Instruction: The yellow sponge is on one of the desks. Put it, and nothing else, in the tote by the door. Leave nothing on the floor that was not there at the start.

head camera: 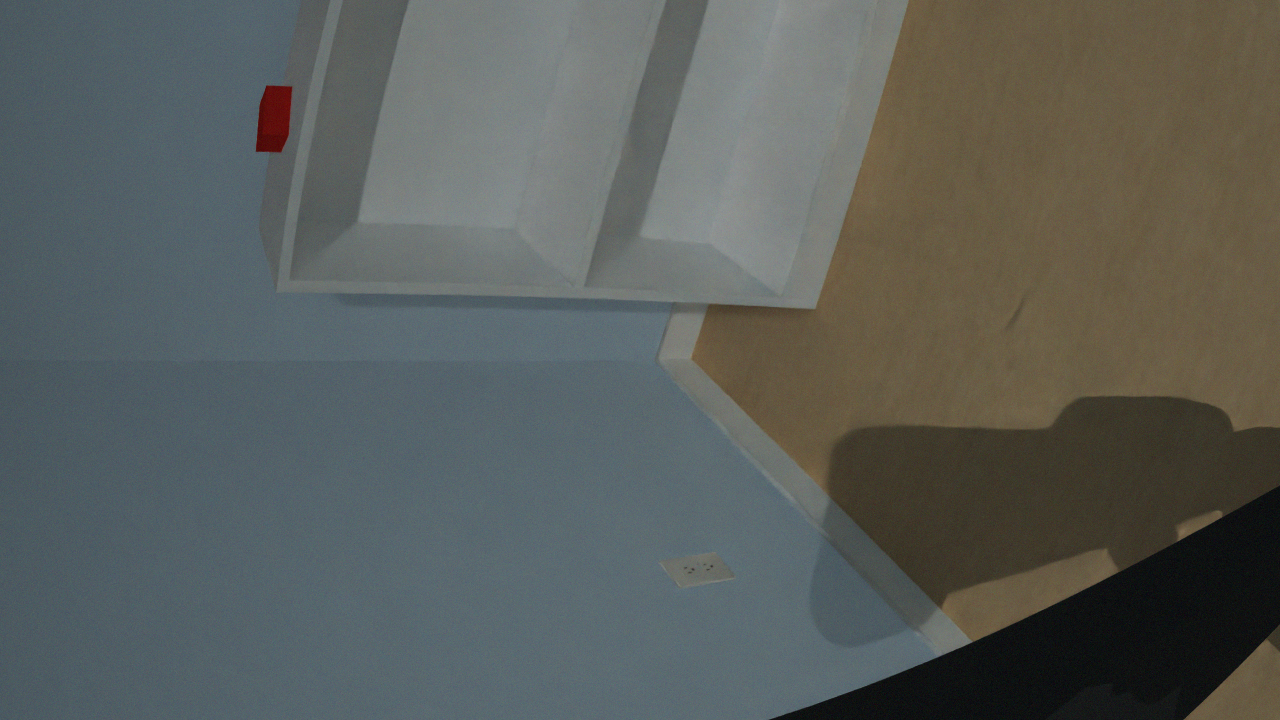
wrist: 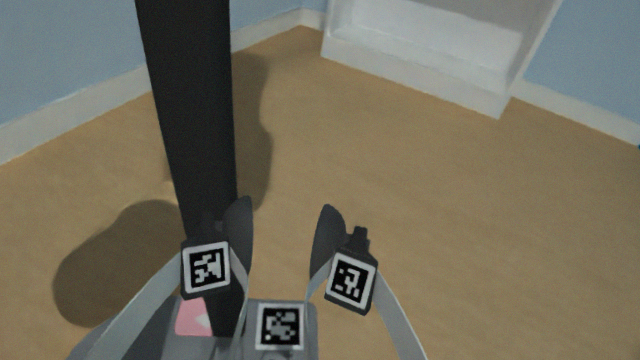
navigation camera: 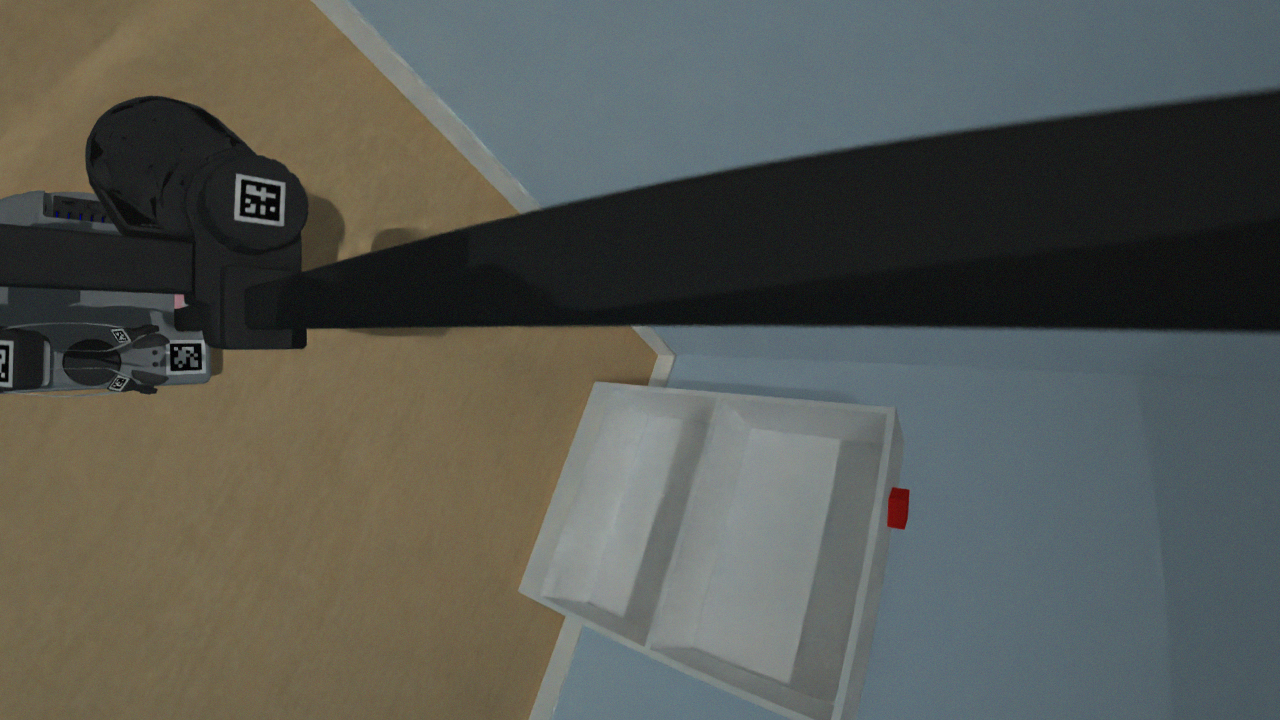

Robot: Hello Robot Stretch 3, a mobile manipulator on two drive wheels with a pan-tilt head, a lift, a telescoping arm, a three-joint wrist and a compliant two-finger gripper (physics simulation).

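Places are measured from the robot's base along level axes (x ahead, y right, z down), in centimetres.
Pixels of known places: gripper, between the fingertips: (wrist: 285, 225) (navigation camera: 165, 359); robot's base, origin of its link: (navigation camera: 93, 356).
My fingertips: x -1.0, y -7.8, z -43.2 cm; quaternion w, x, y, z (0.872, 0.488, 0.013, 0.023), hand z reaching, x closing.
For each thing: its top centre in the pictures, then the offset to it from my fingertips.
- red block, centre of its top: (head camera: 261, 118) (navigation camera: 907, 509) dz -67.3, dx +41.8, dy -134.1 cm
- wall outlet, centre of its top: (head camera: 669, 574) dz -2.6, dx -30.6, dy -117.0 cm
My gripper (navigation camera: 143, 360) (wrist: 285, 225) is open, its two fingertips apart with bare floor showing between them in the wrist view. It is above my own base. The yellow sponge, the desks and the tote by the door do not show in the head, navigation or wrist views.
A white shelf unit (head camera: 284, 259) (navigation camera: 886, 465) (wrist: 410, 82) stands against the blue wall near a room corner. A red block (head camera: 274, 118) (navigation camera: 897, 507) is on its top. A wall outlet (head camera: 697, 569) shows beyond the corner. My black mast (navigation camera: 716, 241) (wrist: 195, 115) stands beside the gripper.
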